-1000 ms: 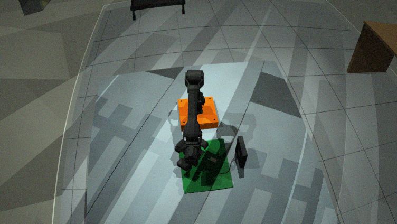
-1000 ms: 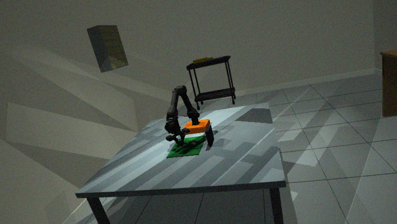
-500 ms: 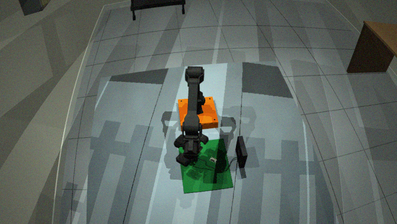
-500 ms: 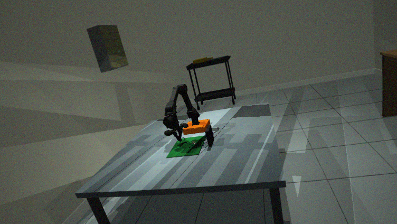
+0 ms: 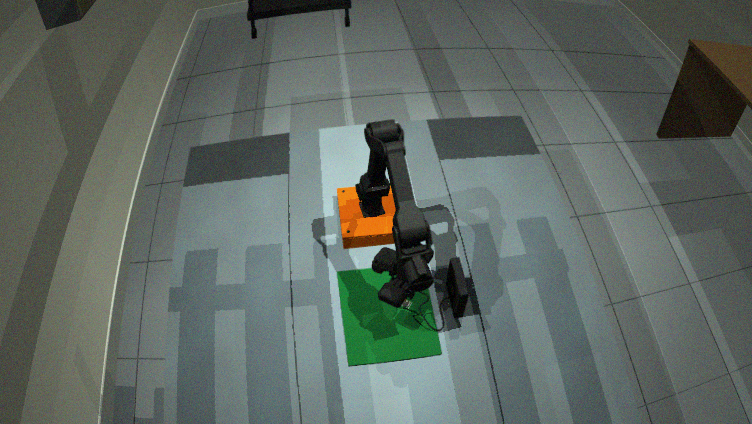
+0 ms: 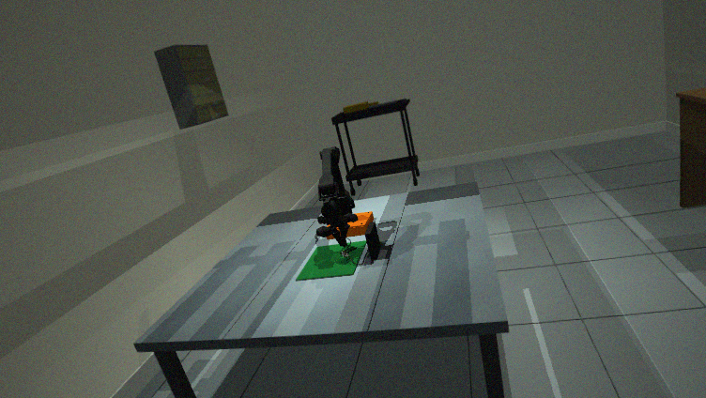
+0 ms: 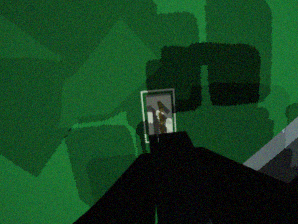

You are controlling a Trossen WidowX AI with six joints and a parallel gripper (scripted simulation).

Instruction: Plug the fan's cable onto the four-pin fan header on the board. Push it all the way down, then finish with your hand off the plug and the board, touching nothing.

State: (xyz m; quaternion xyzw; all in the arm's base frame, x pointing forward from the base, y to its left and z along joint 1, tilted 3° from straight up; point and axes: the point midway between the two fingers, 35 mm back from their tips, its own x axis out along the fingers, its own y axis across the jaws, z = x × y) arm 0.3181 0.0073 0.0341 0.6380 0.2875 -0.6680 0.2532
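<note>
The green board lies 8 cm below my gripper tip, 5 cm to the right of it and 2 cm ahead of it. Round my gripper tip: black plug: 1 cm to the left, 1 cm ahead, 1 cm above; black fan: 13 cm to the left, 3 cm ahead.
</note>
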